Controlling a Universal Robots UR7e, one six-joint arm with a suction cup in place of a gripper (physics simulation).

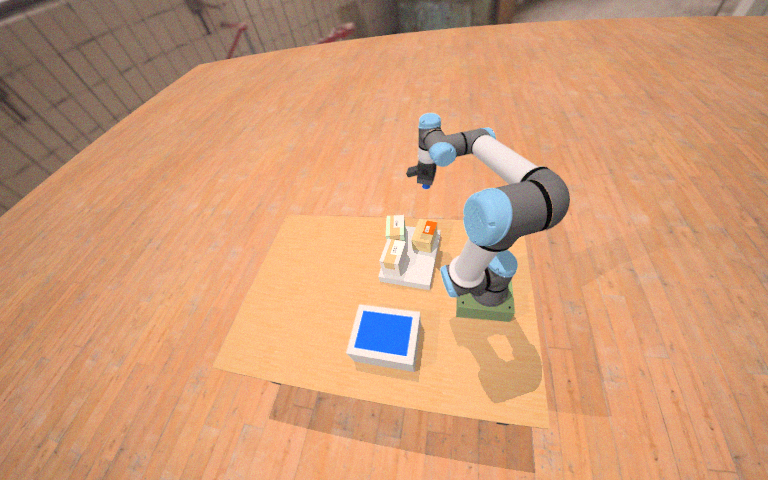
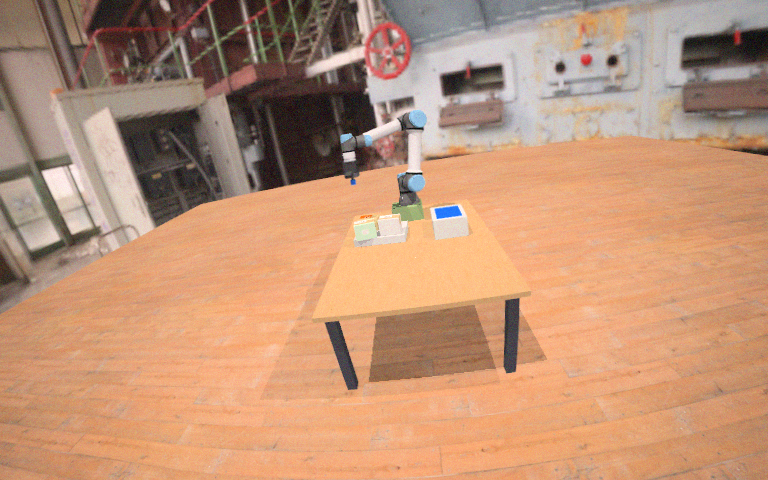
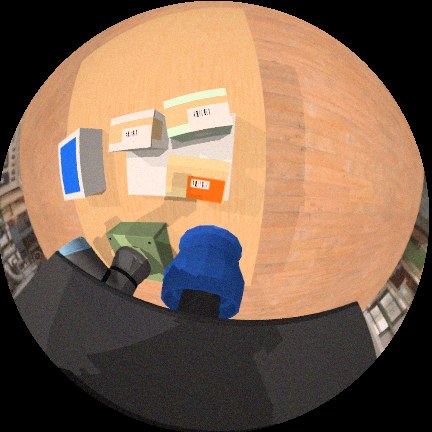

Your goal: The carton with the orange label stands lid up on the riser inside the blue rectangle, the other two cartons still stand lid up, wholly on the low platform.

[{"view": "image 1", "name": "riser with blue rectangle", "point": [387,337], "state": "on the table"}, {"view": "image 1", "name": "low platform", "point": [418,269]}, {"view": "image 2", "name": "riser with blue rectangle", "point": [451,221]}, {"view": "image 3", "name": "my suction cup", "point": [208,255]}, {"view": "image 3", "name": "carton with orange label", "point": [199,178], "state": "on the low platform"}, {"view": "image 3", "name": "riser with blue rectangle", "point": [80,159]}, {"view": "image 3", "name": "low platform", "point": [146,169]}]
